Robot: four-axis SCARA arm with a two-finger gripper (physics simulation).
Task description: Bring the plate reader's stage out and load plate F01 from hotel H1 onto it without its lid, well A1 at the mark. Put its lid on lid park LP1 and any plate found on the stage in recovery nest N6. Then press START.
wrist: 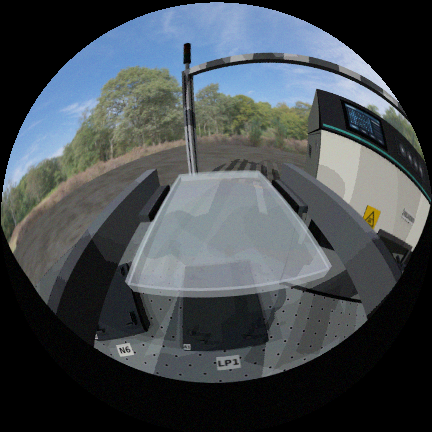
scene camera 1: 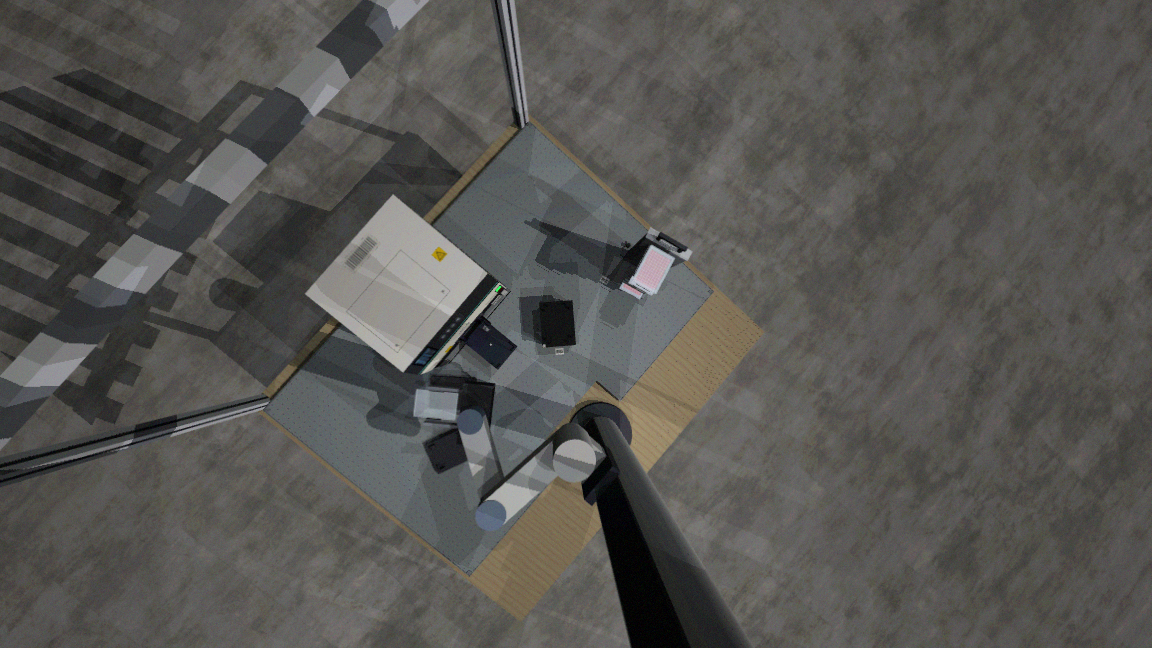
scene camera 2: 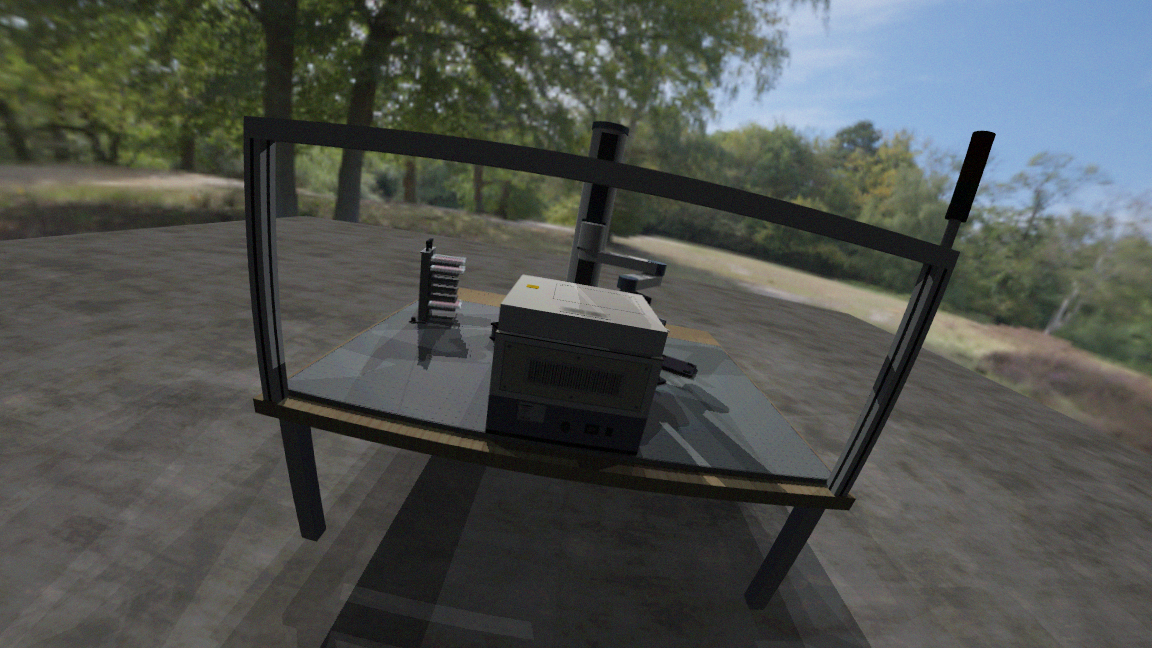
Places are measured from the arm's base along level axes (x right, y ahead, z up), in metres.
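Pixels of known places: gripper, fingertip midpoint: (wrist: pixel 220 173) (scene camera 1: pixel 426 404).
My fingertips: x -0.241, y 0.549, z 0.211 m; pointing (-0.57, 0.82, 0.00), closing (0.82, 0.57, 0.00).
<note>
For each thing: its top centre in the pictures, then the offset to it from my fingertips.
- clear lid, middle of its top: (wrist: pixel 223 197) (scene camera 1: pixel 435 404) dy -0.020, dx +0.014, dz -0.009 m
- lid park LP1, middle of its top: (wrist: pixel 220 299) (scene camera 1: pixel 451 393) dy -0.018, dx +0.005, dz -0.178 m
- Recovery nest N6, middle of its top: (wrist: pixel 106 297) (scene camera 2: pixel 674 362) (scene camera 1: pixel 450 451) dy -0.156, dx -0.157, dz -0.180 m
- plate reader, middle of its top: (scene camera 2: pixel 584 298) (wrist: pixel 375 134) (scene camera 1: pixel 398 284) dy +0.258, dx +0.249, dz +0.106 m
- black nest, middle of its top: (scene camera 1: pixel 557 323) dy -0.140, dx +0.456, dz -0.128 m
My gripper (scene camera 1: pixel 441 401) (wrist: pixel 220 173) is shut on a clear lid (scene camera 1: pixel 433 405) (wrist: pixel 225 230), held level between its fingers. The lid hangs above the dark nest of lid park LP1 (wrist: pixel 225 322), with a gap visible between them in the wrist view. Recovery nest N6 (scene camera 1: pixel 443 452) (wrist: pixel 120 312) is beside it, with no plate visible on it. The plate reader (scene camera 1: pixel 402 282) (scene camera 2: pixel 576 366) (wrist: pixel 345 172) has its dark stage (scene camera 1: pixel 489 344) out at the front, with no plate visible on it. Hotel H1 (scene camera 2: pixel 424 290) holds several plates (scene camera 1: pixel 654 267) (scene camera 2: pixel 444 307); their labels are unreadable.
Another black nest (scene camera 1: pixel 557 324) stands between the reader and the hotel. The arm's column (scene camera 1: pixel 600 423) (scene camera 2: pixel 600 209) stands at the table edge. A frame (scene camera 1: pixel 509 64) (scene camera 2: pixel 515 154) (wrist: pixel 189 120) rises behind the reader. Its signal tower (scene camera 2: pixel 970 173) (wrist: pixel 187 53) stands at one corner.
</note>
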